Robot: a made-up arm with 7 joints.
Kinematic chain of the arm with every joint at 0, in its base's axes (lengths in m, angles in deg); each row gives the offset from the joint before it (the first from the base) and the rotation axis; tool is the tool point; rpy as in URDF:
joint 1: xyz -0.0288 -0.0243 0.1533 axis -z
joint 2: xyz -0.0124 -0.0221 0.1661 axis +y
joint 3: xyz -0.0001 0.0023 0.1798 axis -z
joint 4: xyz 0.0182 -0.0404 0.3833 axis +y
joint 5: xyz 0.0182 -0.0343 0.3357 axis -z
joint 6: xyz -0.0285 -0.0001 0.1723 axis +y
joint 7: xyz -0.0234 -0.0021 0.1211 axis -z
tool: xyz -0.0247 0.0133 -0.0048 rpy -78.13 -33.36 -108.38
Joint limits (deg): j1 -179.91..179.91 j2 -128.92..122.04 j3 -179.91..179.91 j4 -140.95..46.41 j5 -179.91..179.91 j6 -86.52..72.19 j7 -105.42..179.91
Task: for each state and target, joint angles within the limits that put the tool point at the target. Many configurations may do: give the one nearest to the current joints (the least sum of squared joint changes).
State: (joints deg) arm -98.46 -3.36 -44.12 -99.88 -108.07 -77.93 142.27
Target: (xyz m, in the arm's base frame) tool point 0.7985 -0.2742 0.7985
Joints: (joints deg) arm -128.78 -38.58 -40.59 -71.20 -114.14 -63.00 144.04
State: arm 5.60 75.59 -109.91 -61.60 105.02 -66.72 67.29
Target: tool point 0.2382 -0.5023 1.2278
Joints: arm 22.95 27.35 -95.05 -45.09 107.10 -58.90 68.57
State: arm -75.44 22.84 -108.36 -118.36 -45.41 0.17 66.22
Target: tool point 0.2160 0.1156 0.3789
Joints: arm -74.90 -3.15 -118.71 -140.95 -23.49 -42.70 56.90
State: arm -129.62 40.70 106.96 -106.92 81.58 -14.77 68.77
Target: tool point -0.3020 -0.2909 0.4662
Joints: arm -133.57 38.94 77.46 -138.58 77.91 -13.20 69.97
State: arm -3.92 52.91 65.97 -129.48 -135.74 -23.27 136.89
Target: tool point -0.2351 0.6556 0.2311
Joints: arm -52.71 90.88 109.20 -108.31 -139.91 -19.46 138.90
